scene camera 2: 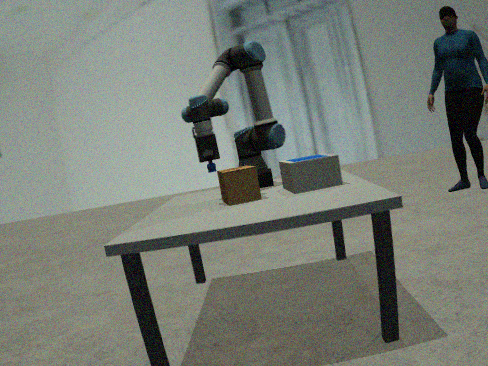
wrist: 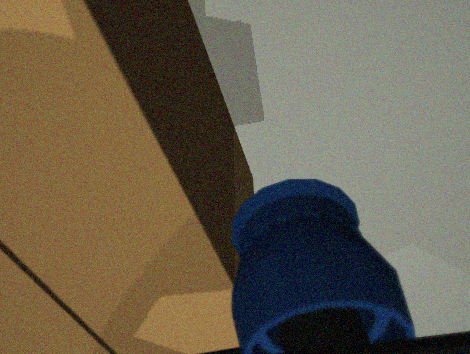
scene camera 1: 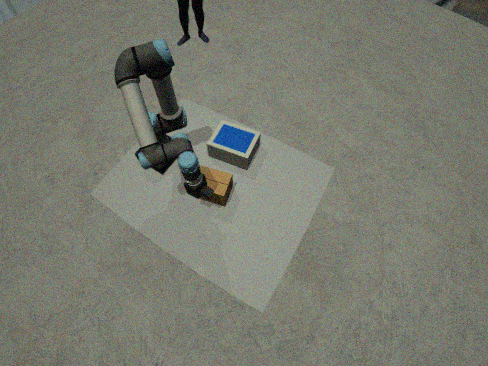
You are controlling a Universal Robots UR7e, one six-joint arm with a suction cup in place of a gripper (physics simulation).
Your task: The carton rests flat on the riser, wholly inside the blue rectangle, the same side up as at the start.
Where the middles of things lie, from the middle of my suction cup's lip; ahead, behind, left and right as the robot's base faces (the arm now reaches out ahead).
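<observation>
The brown carton (scene camera 2: 238, 185) is here, and my suction cup is 20 mm short of it, 90 mm to the right of it and 80 mm above it.
</observation>
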